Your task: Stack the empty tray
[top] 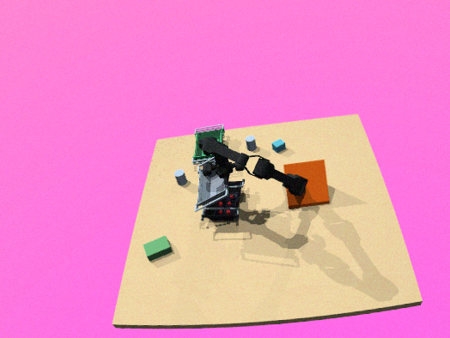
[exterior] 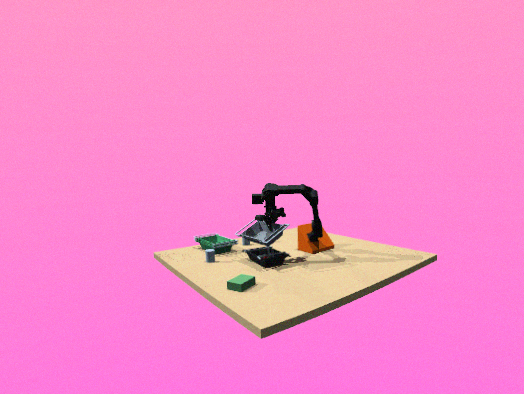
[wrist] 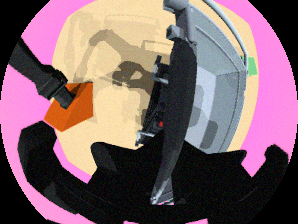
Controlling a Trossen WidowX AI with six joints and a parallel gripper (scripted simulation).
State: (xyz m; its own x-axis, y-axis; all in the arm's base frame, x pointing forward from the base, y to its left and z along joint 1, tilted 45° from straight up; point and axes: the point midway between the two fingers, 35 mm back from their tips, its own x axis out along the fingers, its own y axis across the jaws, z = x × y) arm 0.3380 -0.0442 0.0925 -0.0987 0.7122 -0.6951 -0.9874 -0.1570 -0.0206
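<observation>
Now: the grey tray 7 cm ahead of my gripper tip and 1 cm to the left of it. The rest, counted from my gripper tip: green block: 34 cm ahead, 27 cm to the left, 16 cm below; then blue cube: 42 cm to the right, 22 cm behind, 16 cm below.
</observation>
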